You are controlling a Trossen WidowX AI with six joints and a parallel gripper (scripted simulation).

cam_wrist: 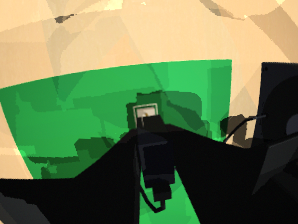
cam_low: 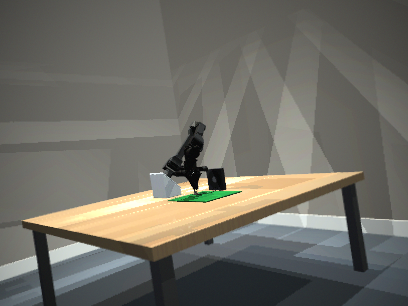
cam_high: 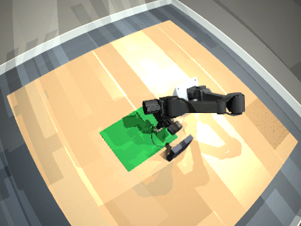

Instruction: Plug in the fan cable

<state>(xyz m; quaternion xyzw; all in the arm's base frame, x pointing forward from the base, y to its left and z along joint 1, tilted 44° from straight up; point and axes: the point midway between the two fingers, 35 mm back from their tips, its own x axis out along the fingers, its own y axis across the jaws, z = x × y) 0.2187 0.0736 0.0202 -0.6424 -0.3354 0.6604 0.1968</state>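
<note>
My gripper tip is 10 mm below the black fan plug and 10 mm short of it. From my gripper tip the other things lie so: white four-pin fan header (40 mm below, 10 mm ahead); black fan (140 mm to the left, 20 mm above, 10 mm behind); green board (110 mm ahead, 60 mm below, 20 mm to the right).
</note>
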